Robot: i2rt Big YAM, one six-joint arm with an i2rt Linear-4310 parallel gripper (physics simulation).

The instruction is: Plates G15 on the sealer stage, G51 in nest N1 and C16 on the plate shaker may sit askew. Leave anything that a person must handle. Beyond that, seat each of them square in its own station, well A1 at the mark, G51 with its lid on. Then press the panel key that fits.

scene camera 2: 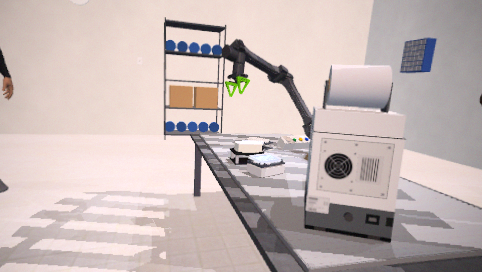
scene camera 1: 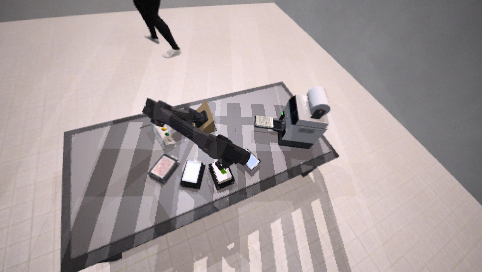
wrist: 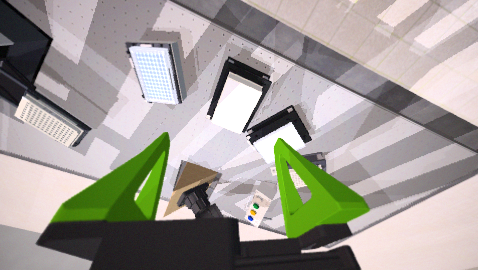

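Note:
My gripper [scene camera 1: 223, 171] [scene camera 2: 236, 94] [wrist: 225, 139] is open and empty, high above the table. On the shaker [scene camera 2: 267, 170], the light-blue plate C16 [scene camera 1: 253, 161] [scene camera 2: 266, 160] [wrist: 155, 75] looks slightly turned against its dark holder. The beige plate G15 [scene camera 1: 264, 122] [wrist: 49, 121] lies on the sealer stage; its exact seating is unclear, and the sealer [scene camera 1: 303, 125] [scene camera 2: 354, 165] hides it in scene camera 2. The white-topped plate G51 [scene camera 1: 192, 172] [wrist: 275, 142] is in black nest N1 [wrist: 271, 121], partly behind a fingertip in the wrist view. The panel [scene camera 1: 164, 136] [scene camera 2: 294, 142] [wrist: 257, 209] has coloured keys.
Black nest N2 [wrist: 260, 76] holds a tall white item [scene camera 1: 220, 172] [scene camera 2: 248, 146] [wrist: 237, 102] between N1 and the shaker. A pinkish plate [scene camera 1: 162, 167] is in nest N3. A brown wedge [scene camera 1: 206, 119] [wrist: 197, 175] stands near the arm base. A person [scene camera 1: 159, 25] stands beyond the table.

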